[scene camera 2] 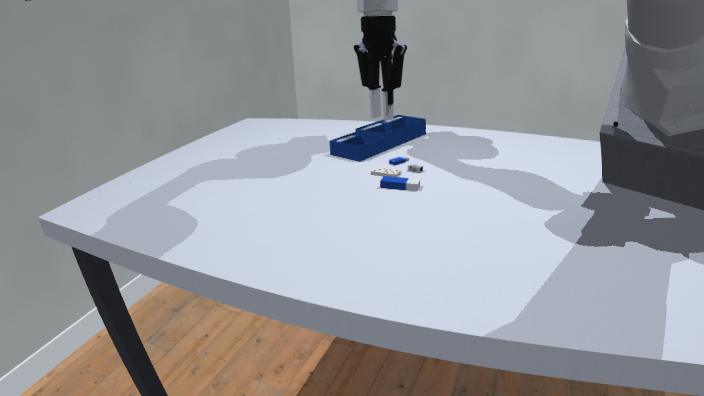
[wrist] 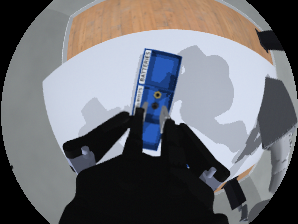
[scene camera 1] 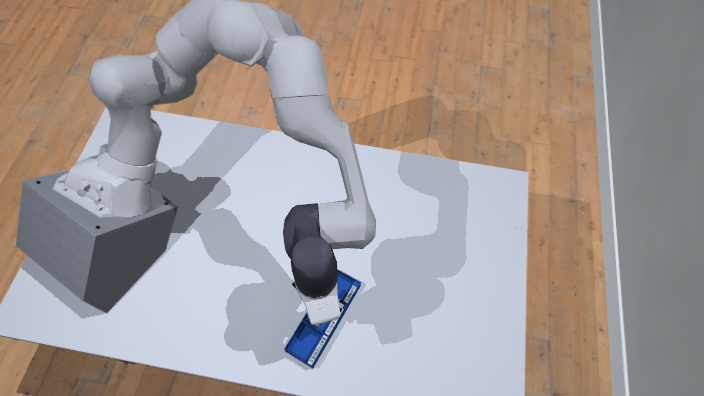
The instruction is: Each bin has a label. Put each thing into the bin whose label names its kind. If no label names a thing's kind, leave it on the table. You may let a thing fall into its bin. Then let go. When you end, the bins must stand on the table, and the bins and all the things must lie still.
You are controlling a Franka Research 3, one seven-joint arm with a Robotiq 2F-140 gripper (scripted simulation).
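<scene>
You can see my gripper (scene camera 2: 382,118), and the wrist view has the gripper (wrist: 153,110) too.
</scene>
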